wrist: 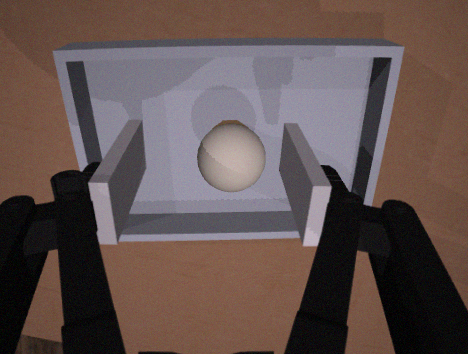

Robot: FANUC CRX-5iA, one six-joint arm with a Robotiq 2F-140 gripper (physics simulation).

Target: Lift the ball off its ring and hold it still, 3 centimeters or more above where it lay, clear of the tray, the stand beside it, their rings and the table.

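Places are measured from the arm's base along level axes (x ahead, y left, z up), in centimetres.
Where they show: gripper, fingertip midpoint: (213,145).
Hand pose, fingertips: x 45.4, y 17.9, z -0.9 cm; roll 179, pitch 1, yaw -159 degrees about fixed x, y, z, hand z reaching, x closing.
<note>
Things, the pixels of their top centre, and the offset from my fingertips. Level surfaces: height alone.
- cream-white ball, middle of its top: (232,174) dx -1.4, dy +0.6, dz +1.4 cm
- grey tray, middle of its top: (231,156) dx -1.4, dy +0.6, dz -0.9 cm
- brown wooden table, its level: dz -3.7 cm
A cream-white ball (231,158) rests on its ring (230,122) inside the grey tray (228,52); a small orange-brown piece of the ring shows behind the ball, and the rest is hidden under it. My gripper (213,145) is partly open, with one flat finger pad to the left of the ball and one to the right. A gap shows between the ball and each pad, the left gap a little wider. Nothing is held. The stand and its ring do not show in the wrist view.
The tray's left and right walls stand outside the two pads, and its near wall runs low between them. The brown wooden table (215,290) surrounds the tray. Shadows fall on the tray floor behind the ball.
</note>
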